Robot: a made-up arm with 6 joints. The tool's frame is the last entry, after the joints.
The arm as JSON. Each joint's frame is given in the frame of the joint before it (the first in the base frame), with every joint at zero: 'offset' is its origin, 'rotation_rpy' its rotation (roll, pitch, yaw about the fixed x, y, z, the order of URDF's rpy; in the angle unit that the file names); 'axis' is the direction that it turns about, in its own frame. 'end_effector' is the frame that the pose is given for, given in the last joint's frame.
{
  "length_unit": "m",
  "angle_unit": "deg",
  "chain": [
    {
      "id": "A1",
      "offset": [
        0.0,
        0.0,
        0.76
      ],
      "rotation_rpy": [
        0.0,
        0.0,
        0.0
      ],
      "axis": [
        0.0,
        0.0,
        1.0
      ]
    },
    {
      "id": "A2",
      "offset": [
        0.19,
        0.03,
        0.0
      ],
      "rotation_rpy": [
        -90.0,
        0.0,
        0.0
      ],
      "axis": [
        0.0,
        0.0,
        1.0
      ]
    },
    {
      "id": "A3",
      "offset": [
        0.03,
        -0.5,
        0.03
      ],
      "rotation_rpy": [
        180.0,
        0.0,
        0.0
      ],
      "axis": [
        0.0,
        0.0,
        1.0
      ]
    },
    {
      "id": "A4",
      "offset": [
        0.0,
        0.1,
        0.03
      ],
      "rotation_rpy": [
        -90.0,
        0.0,
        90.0
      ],
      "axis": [
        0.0,
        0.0,
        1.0
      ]
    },
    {
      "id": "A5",
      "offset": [
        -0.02,
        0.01,
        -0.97
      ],
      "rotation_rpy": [
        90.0,
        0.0,
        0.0
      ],
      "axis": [
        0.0,
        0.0,
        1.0
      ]
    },
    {
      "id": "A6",
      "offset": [
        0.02,
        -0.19,
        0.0
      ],
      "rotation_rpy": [
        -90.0,
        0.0,
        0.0
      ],
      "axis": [
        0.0,
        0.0,
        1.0
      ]
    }
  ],
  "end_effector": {
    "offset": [
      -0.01,
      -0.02,
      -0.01
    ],
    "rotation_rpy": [
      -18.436,
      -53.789,
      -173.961
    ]
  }
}
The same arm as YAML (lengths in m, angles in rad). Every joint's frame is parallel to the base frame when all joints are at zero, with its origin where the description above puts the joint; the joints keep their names.
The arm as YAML. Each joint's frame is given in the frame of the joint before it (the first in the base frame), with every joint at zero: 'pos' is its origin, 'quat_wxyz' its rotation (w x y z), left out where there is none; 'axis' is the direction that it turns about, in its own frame. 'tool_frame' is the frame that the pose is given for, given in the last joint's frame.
length_unit: m
angle_unit: rad
joints:
  - joint: A1
    pos: [0.0, 0.0, 0.76]
    axis: "+z"
  - joint: A2
    pos: [0.19, 0.03, 0.0]
    axis: "+y"
  - joint: A3
    pos: [0.03, 0.03, 0.5]
    axis: "-y"
  - joint: A4
    pos: [0.0, -0.03, 0.1]
    axis: "-x"
  - joint: A5
    pos: [0.97, 0.01, -0.02]
    axis: "-y"
  - joint: A6
    pos: [0.19, 0.0, 0.02]
    axis: "-x"
tool_frame:
  pos: [0.01, -0.02, -0.01]
  quat_wxyz: [0.065872, 0.303706, 0.102627, -0.944929]

